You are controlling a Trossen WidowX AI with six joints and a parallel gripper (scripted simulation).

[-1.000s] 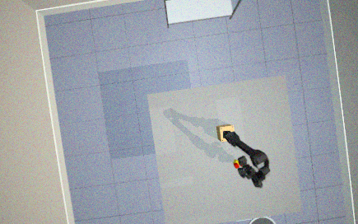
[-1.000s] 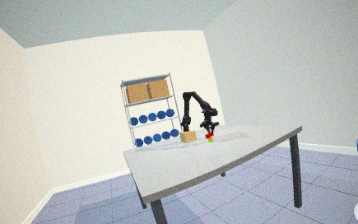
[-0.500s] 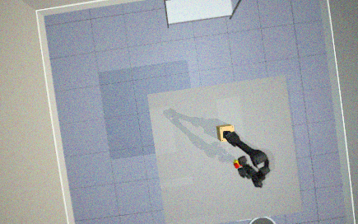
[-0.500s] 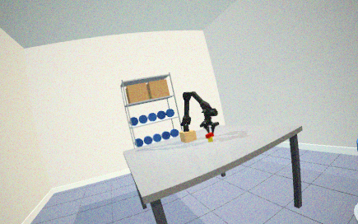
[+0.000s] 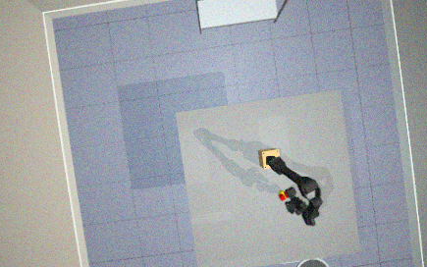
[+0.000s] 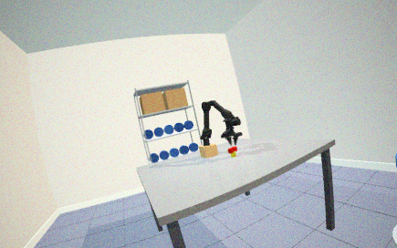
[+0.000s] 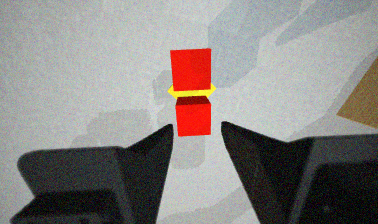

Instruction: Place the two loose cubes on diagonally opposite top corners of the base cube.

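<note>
My gripper tip is now 40 mm to the left of the red cube, 30 mm above it and 20 mm short of it. The rest, counted from my gripper tip: yellow cube 70 mm below, 20 mm to the right, 10 mm ahead.
</note>
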